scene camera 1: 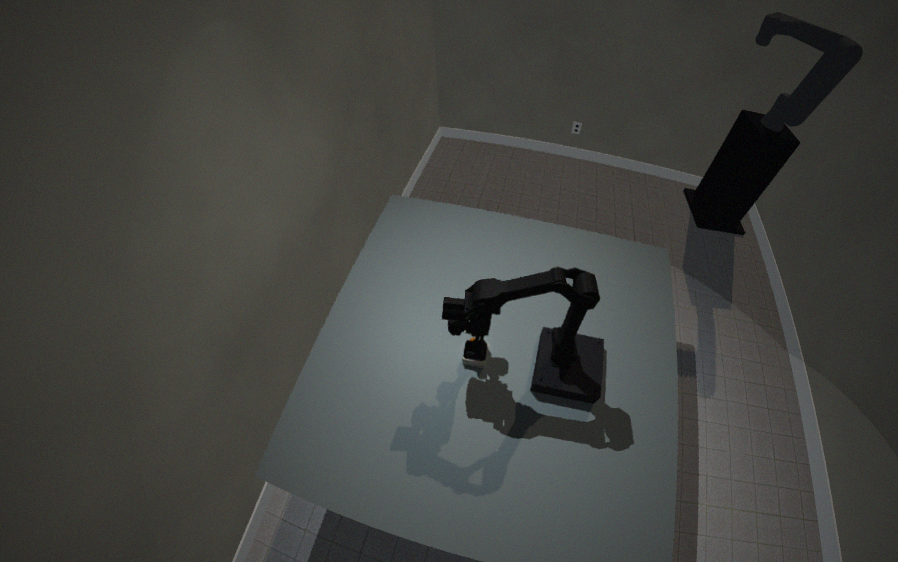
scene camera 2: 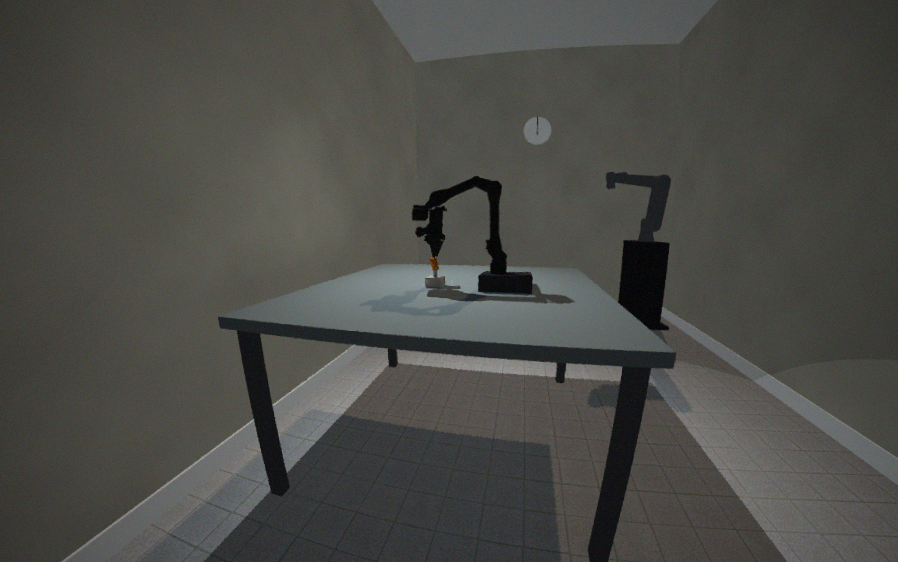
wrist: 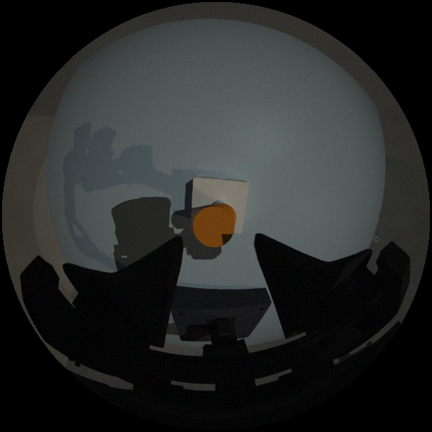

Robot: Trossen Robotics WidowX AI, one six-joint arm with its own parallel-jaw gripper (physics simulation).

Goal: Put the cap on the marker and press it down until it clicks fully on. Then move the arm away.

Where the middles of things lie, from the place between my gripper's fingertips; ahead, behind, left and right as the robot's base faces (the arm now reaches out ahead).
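The orange cap (wrist: 213, 226) has my hand 10 mm short of it and 30 mm above it. As for the whitish block (wrist: 205, 190), it is 110 mm below my hand.
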